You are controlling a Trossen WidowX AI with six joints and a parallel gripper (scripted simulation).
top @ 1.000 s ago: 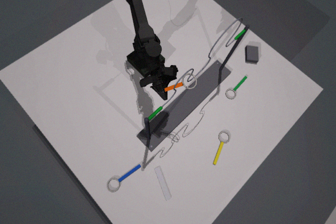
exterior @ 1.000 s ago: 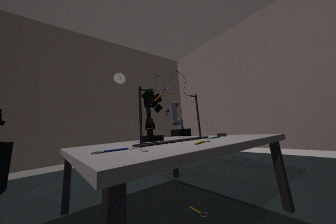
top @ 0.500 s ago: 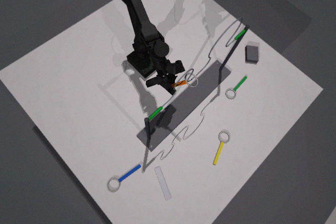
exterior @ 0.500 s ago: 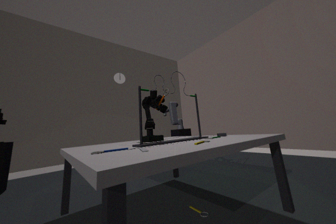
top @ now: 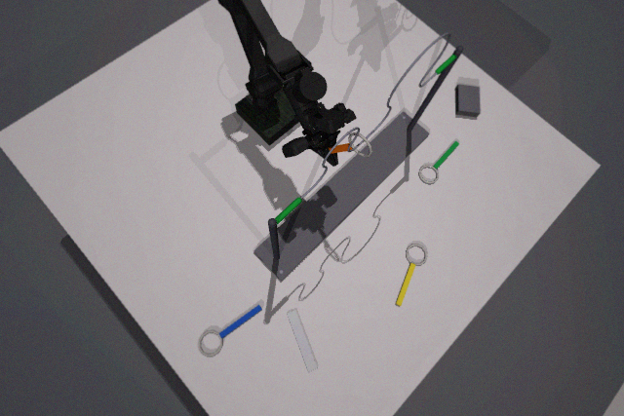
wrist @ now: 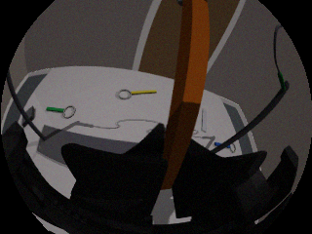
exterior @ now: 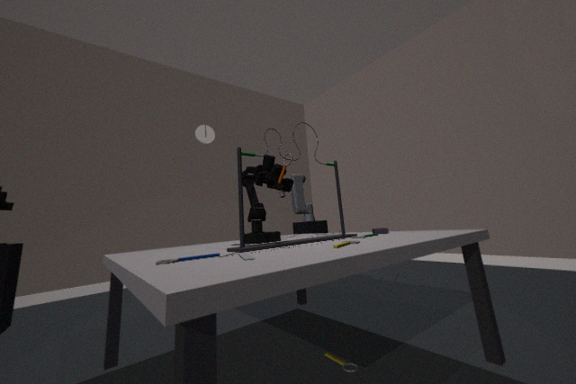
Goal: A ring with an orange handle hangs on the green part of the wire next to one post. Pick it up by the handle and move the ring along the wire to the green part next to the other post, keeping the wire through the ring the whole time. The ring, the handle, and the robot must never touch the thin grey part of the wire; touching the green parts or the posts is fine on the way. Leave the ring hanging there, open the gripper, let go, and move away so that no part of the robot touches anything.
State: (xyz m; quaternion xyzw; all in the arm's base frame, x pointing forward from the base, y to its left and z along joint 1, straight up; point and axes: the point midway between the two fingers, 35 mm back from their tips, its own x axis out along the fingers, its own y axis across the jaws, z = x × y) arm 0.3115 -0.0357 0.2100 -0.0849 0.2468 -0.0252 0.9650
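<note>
Right now my gripper tip is 10 mm short of the orange-handled ring, 20 mm to the right of it and 90 mm below it. From my gripper tip the other things lie so: green-handled ring (130 mm ahead, 330 mm to the left, 240 mm below); pale flat strip (250 mm ahead, 300 mm to the right, 240 mm below); yellow-handled ring (310 mm ahead, 50 mm to the left, 240 mm below).
</note>
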